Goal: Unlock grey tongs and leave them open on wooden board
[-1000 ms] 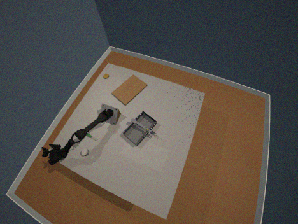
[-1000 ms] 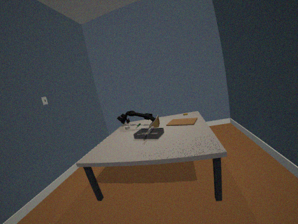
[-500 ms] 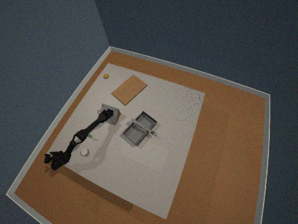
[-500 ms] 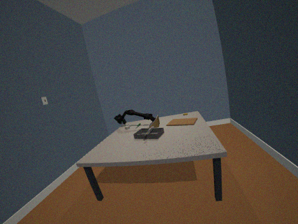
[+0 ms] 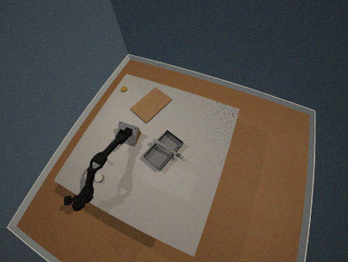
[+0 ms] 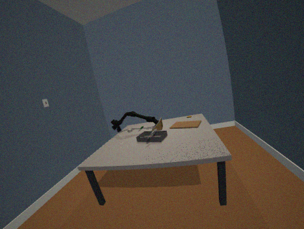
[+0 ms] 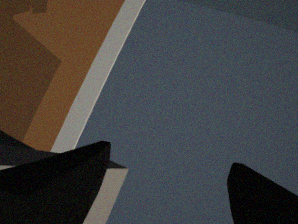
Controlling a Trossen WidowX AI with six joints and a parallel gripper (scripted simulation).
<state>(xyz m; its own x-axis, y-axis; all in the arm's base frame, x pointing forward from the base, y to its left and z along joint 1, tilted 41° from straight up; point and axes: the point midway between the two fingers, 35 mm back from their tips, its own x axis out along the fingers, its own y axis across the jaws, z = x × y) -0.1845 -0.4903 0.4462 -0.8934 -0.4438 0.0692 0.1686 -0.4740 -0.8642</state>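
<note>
The yellow slider is 630 mm ahead of my gripper tip, 630 mm to the left of it and 20 mm below it. Round my gripper tip: wooden board (260 mm ahead, 1040 mm to the left, 80 mm below); white round object (130 mm ahead, 240 mm to the left, 70 mm below); roasting tin (550 mm ahead, 630 mm to the left, 60 mm below).
</note>
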